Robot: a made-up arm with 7 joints.
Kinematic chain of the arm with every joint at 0, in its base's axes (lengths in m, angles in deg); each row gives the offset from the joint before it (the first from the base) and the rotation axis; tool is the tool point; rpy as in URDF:
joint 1: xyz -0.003 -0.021 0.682 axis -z
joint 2: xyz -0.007 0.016 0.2 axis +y
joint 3: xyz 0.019 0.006 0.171 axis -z
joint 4: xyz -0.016 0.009 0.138 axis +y
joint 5: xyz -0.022 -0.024 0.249 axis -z
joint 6: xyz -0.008 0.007 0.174 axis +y
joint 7: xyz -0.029 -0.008 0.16 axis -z
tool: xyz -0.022 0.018 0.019 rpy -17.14 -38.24 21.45
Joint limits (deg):
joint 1: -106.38..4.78
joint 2: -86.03..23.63
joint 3: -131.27..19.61
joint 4: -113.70..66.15
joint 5: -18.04..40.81
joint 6: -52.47..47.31
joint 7: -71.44..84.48
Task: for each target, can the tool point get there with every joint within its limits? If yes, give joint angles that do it. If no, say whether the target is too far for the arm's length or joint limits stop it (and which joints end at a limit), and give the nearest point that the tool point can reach.
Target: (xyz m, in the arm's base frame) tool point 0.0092 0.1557 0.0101
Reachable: no: joint limits stop it (at a limit: joint 1, joint 2, joint 5) | nearest point -0.1085 0.1100 0.3357 | short by 0.349 m
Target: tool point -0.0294 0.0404 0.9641
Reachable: no: joint limits stop it (at a limit: joint 1, joint 3, joint 4, joint 6) | nearest point 0.1650 0.2371 1.1140 | short by 0.315 m
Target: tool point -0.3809 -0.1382 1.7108
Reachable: yes | joints -11.49 -21.66 -43.70 -0.72 11.95 3.40 -16.80
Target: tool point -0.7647 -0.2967 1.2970
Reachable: yes | joints -20.86 -77.10 -6.98 21.26 31.58 28.74 -46.32
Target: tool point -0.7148 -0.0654 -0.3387
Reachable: no: too far | nearest point -0.5040 -0.0523 0.3230 | short by 0.695 m
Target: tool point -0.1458 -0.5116 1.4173
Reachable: yes | joints -7.49 2.06 -58.40 -50.09 -12.36 -32.63 -52.90
